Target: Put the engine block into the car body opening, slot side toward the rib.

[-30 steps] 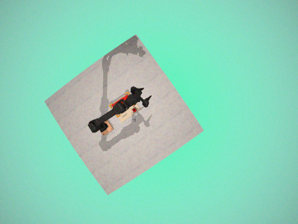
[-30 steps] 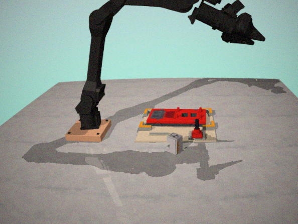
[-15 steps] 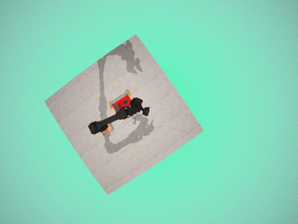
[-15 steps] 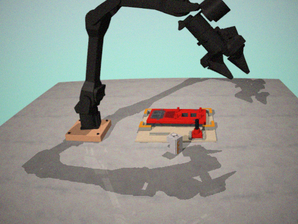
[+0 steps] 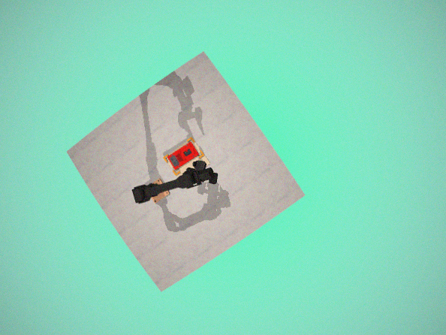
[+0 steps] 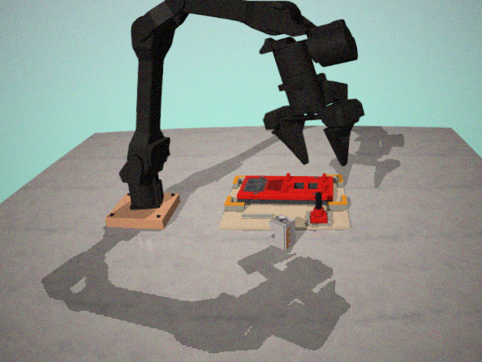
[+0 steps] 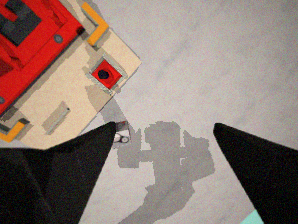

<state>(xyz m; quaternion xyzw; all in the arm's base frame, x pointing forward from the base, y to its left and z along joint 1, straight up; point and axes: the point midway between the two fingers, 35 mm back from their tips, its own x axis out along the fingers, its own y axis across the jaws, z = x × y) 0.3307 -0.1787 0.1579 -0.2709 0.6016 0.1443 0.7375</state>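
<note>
The grey engine block lies 12 cm below my gripper tip, 8 cm behind it and 1 cm to the left of it. Round my gripper tip: beige baseplate (18 cm to the left, 13 cm below, 4 cm behind); then black upright peg (11 cm below, 8 cm to the left).
</note>
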